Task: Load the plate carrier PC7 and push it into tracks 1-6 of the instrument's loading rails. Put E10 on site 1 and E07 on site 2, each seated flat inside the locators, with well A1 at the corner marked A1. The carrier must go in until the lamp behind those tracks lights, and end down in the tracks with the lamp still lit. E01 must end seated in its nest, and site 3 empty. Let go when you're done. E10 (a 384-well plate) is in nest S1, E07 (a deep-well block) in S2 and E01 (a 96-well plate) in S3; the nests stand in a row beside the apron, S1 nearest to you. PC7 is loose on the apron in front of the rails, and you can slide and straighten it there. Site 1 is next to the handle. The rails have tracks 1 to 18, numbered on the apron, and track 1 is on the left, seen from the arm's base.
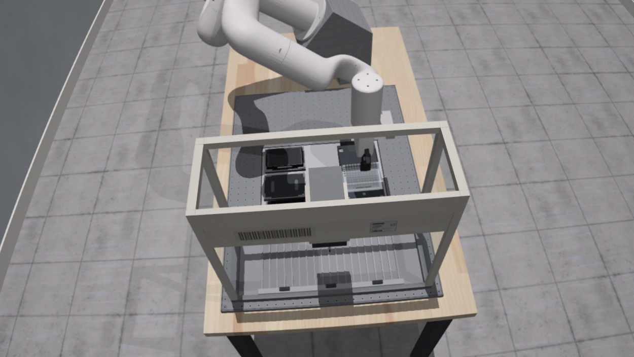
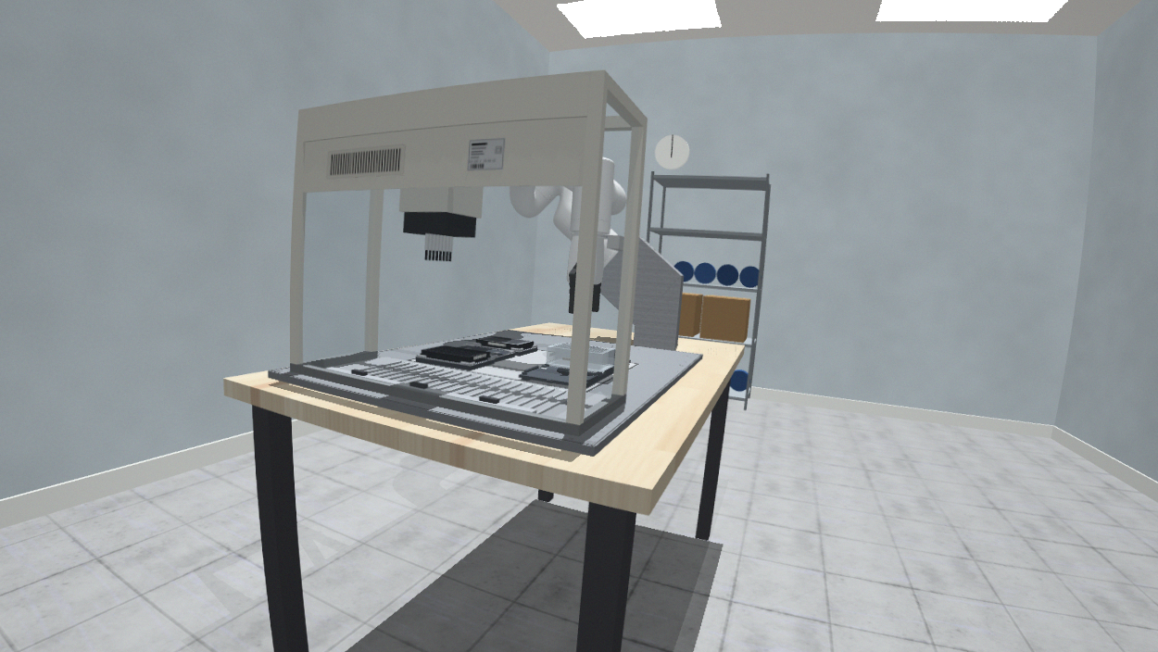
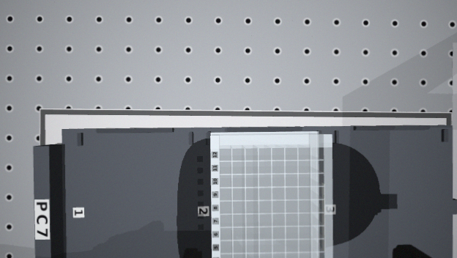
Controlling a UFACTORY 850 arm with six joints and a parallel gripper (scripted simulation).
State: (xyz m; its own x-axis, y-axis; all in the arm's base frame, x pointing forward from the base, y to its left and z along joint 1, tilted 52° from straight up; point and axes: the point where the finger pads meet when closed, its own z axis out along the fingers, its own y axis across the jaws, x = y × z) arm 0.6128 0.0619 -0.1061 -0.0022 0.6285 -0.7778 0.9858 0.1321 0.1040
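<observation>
My gripper is now 12 cm past the nest S1, 26 cm to the left of it and 13 cm above it. From my hand the other things lie so: dark plate carrier PC7: 1 cm behind, 12 cm below; then clear deep-well block E07: 11 cm below; then nest S2: 1 cm behind, 26 cm to the right, 13 cm below.
</observation>
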